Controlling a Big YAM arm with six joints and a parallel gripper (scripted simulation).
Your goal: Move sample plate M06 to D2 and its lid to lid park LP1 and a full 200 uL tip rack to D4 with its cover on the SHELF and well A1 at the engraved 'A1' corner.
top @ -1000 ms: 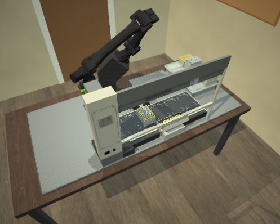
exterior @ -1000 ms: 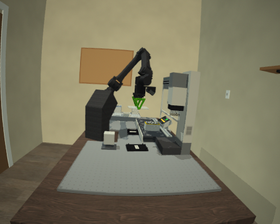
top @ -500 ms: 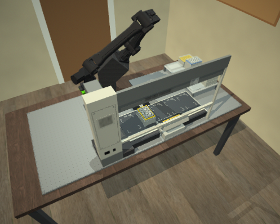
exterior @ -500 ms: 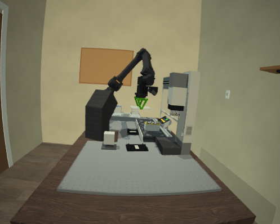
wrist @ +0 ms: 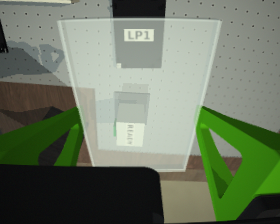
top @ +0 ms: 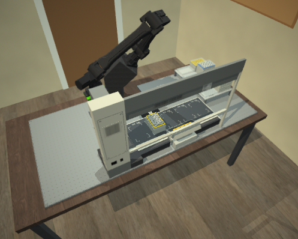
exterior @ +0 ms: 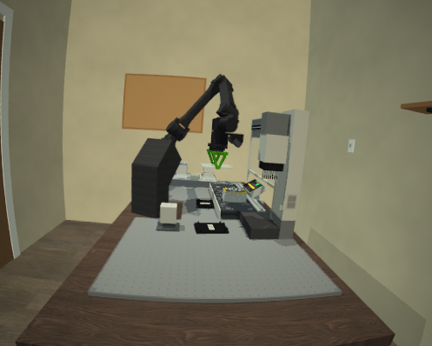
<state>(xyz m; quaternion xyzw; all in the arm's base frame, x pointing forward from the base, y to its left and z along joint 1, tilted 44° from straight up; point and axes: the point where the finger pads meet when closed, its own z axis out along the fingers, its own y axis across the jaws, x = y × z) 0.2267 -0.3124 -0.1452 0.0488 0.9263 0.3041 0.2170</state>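
My gripper is now 280 mm above the LP1 label. Round my hand: pipetting head: 230 mm ahead, 90 mm above, 40 mm to the right; white ready button box: 220 mm below, 190 mm behind, 40 mm to the left; dark lid park LP1: 280 mm below.
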